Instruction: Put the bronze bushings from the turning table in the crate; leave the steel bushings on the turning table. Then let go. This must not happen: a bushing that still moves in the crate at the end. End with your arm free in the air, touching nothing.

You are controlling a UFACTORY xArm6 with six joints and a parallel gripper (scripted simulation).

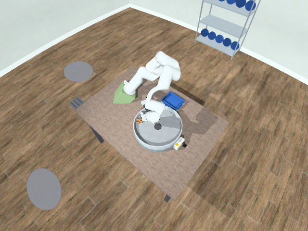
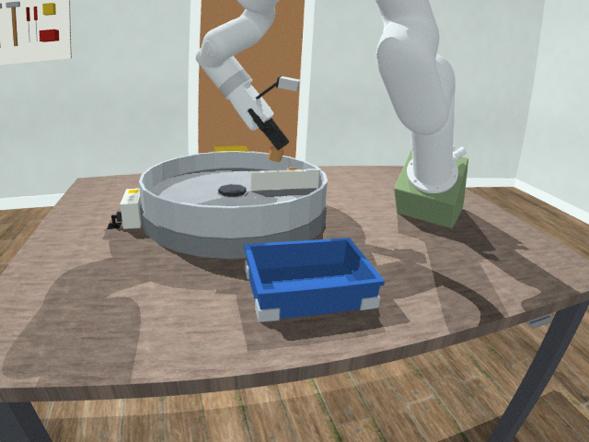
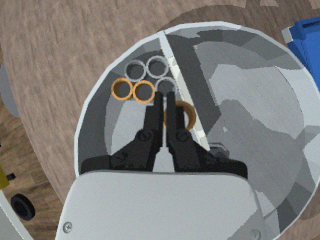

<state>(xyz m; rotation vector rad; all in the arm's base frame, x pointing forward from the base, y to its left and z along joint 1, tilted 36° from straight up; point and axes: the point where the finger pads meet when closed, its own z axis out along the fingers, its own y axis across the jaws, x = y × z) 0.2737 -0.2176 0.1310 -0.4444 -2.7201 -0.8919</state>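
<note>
My hand is 36 cm to the right of the blue crate, 14 cm above it and 4 cm short of it. Round my hand: turning table: 11 cm below, 11 cm ahead, 3 cm to the left.
</note>
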